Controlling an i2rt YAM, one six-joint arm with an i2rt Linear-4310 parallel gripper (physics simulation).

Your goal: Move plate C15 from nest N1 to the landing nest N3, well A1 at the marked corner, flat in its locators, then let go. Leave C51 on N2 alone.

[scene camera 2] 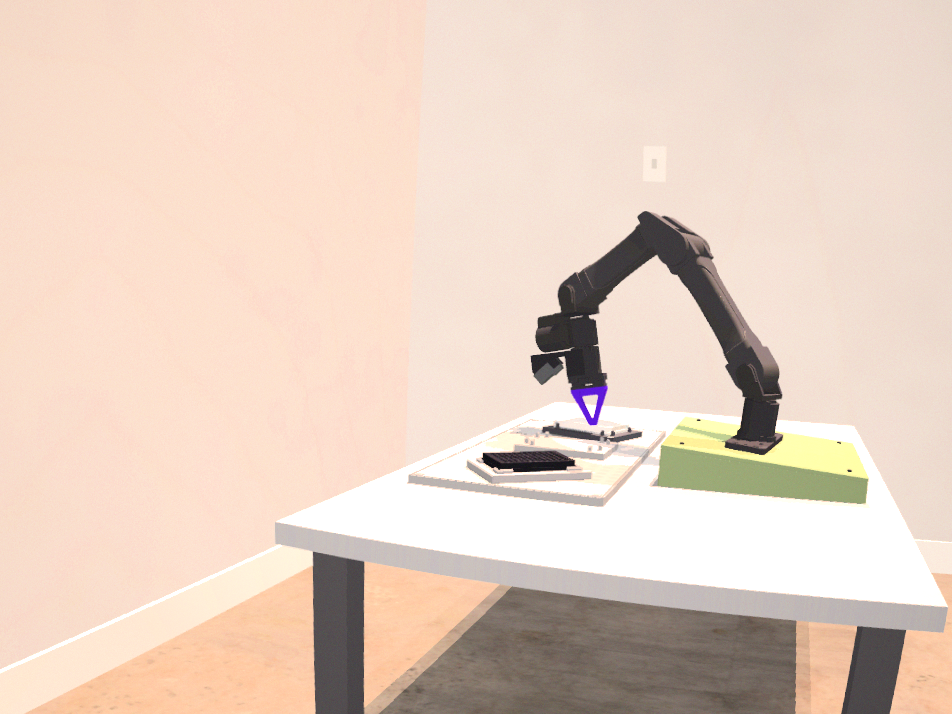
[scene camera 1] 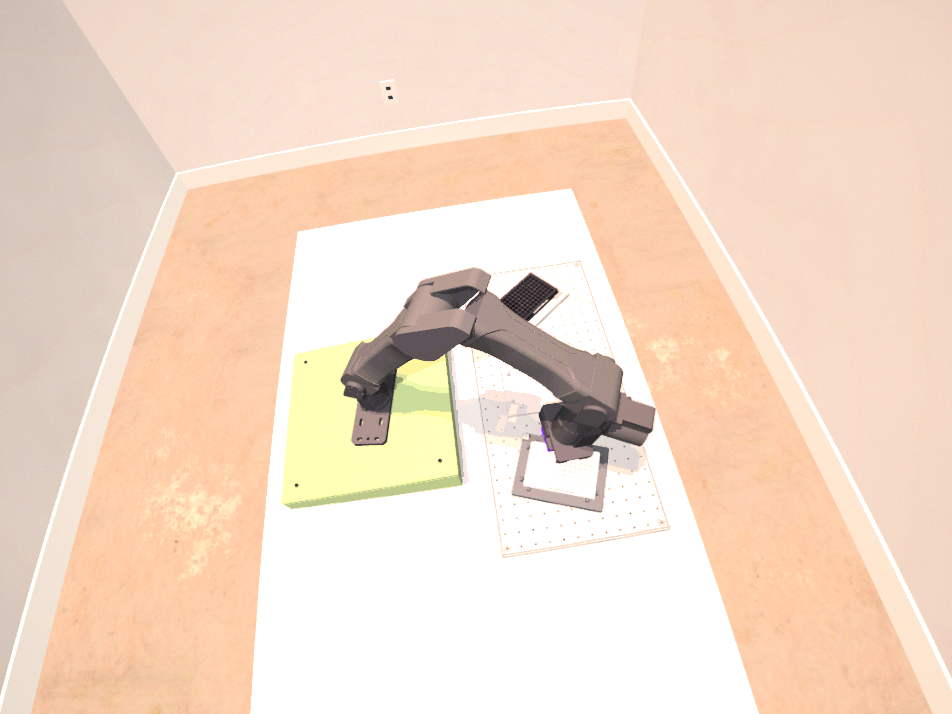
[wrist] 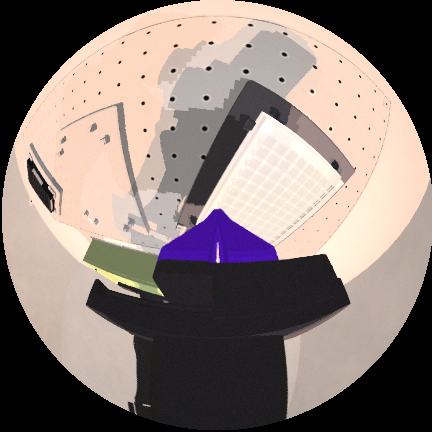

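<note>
A white well plate (scene camera 1: 553,480) (wrist: 280,175) lies in a dark nest (scene camera 1: 561,499) (scene camera 2: 615,436) (wrist: 220,150). In the wrist view a wide dark margin shows on its left, and its right side hides most of the nest's long rim; I cannot tell if it is fully flat. A black well plate (scene camera 1: 530,293) (scene camera 2: 529,461) (wrist: 41,186) sits in a pale nest (scene camera 2: 530,474) at the other end. A pale nest without a plate (scene camera 2: 565,450) (wrist: 100,165) lies between them. Labels and the marked corner are unreadable. My gripper (scene camera 2: 592,421) (wrist: 217,214) is shut, with no plate between its fingers, tips low near the white plate.
The nests stand on a pale perforated board (scene camera 1: 538,530) (scene camera 2: 507,491) (wrist: 205,82). The arm is mounted on a yellow-green block (scene camera 1: 330,445) (scene camera 2: 761,480) (wrist: 117,260) beside the board. The arm's shadow falls over the board. Small upright pins stand on the middle nest.
</note>
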